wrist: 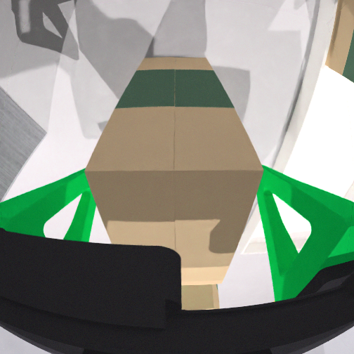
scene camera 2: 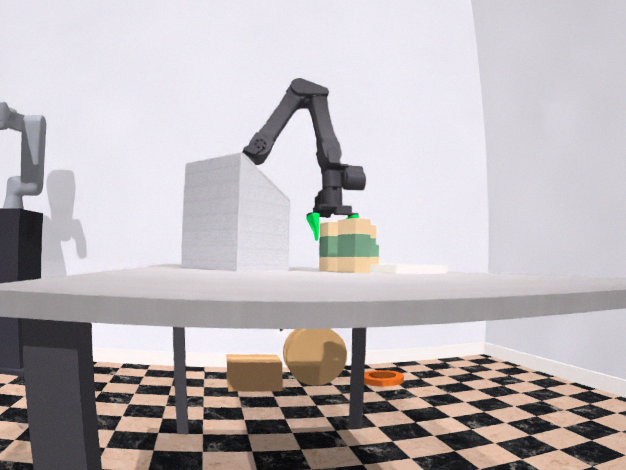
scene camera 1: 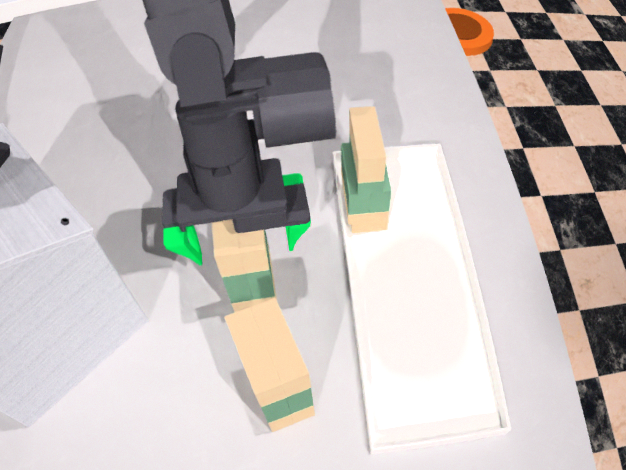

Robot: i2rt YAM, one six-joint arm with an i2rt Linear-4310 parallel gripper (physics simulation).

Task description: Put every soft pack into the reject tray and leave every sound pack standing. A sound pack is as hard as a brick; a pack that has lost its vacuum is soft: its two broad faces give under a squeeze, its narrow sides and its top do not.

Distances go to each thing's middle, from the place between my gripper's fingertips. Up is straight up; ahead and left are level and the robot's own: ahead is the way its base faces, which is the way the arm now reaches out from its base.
The white reject tray [scene camera 1: 429, 372] lies 19 cm ahead of my hand, 8 cm below it and 2 cm to the left of it.
